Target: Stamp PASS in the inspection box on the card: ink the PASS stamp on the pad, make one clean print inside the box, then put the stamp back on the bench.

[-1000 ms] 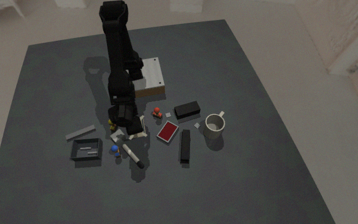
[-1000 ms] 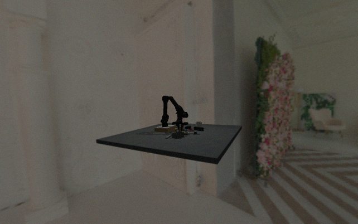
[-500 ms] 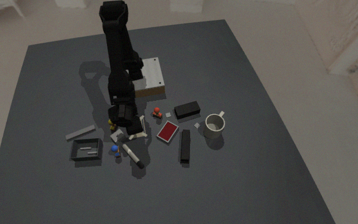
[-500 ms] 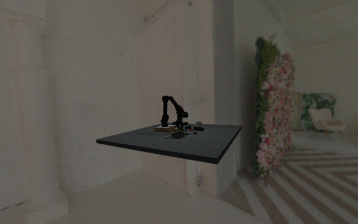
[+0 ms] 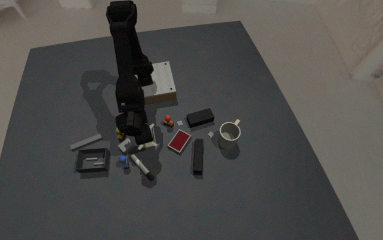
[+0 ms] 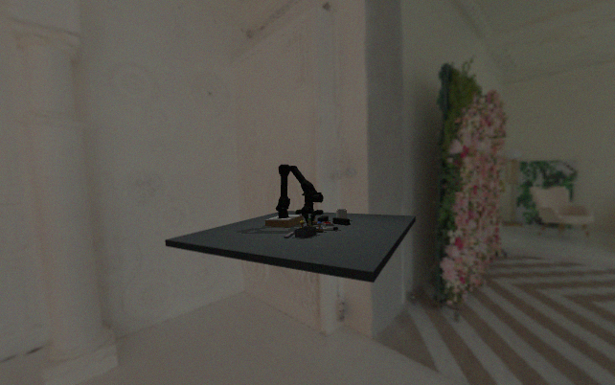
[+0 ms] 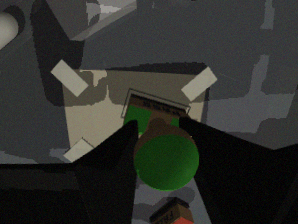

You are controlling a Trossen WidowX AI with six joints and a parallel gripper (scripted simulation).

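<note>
My gripper tip is now right at the green-knobbed stamp. The rest, counted from my gripper tip: yellow stamp 10 mm behind, 90 mm to the right; cream card 20 mm ahead, 10 mm to the left, 30 mm below; grey block 40 mm ahead, 80 mm to the right, 10 mm below.
</note>
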